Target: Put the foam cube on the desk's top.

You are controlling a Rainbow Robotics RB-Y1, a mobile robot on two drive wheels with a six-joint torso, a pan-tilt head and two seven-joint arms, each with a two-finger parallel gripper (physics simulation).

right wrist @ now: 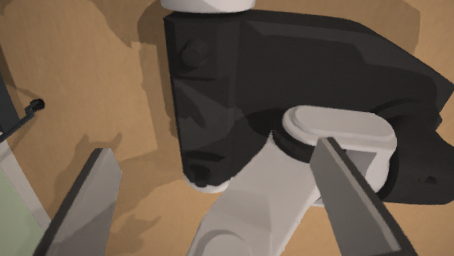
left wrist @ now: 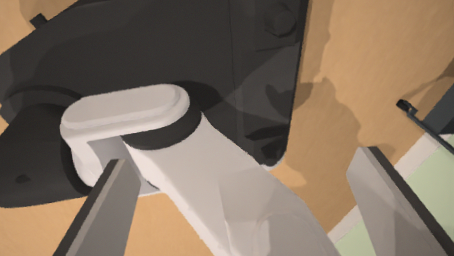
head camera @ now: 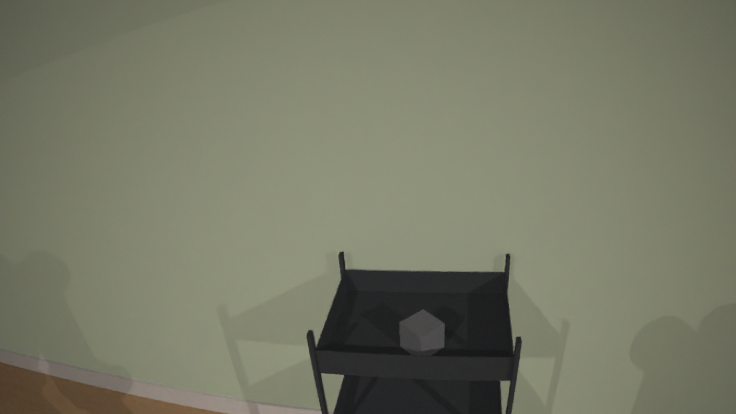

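A grey foam cube lies in the top tray of a black cart, near the tray's front wall and right of its middle, in the head view. My left gripper is open, with its two fingers wide apart and no object between them. My right gripper is open in the same way. Neither gripper shows in the head view, and both are apart from the cube. The desk does not show in these views.
The cart stands close to a green wall. A lower tray shows beneath the top one. The wooden floor meets a white baseboard at the lower left. The robot's dark base shows below the wrists, and part of the cart shows at the wrist views' outer edges.
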